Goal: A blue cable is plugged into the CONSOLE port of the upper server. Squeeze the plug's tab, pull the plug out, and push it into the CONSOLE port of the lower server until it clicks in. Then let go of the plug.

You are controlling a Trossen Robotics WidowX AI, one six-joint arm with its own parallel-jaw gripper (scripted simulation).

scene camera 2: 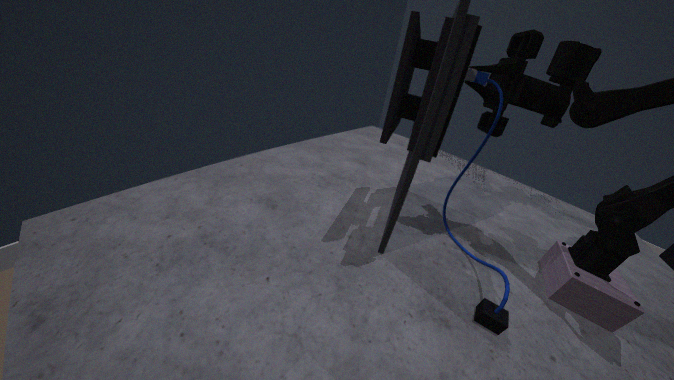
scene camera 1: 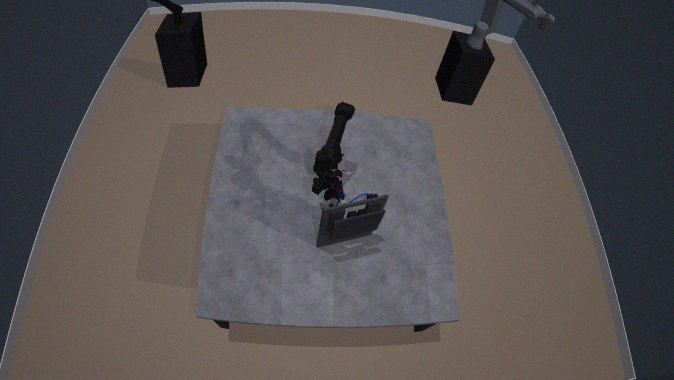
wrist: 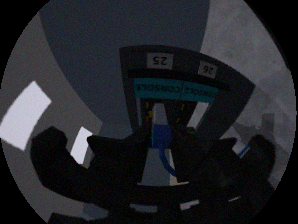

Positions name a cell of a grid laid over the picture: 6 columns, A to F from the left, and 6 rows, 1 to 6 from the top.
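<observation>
My gripper is in frame in the wrist view (D4), and I see it in scene camera 1 (D4) and in scene camera 2 (E2) as well.
</observation>
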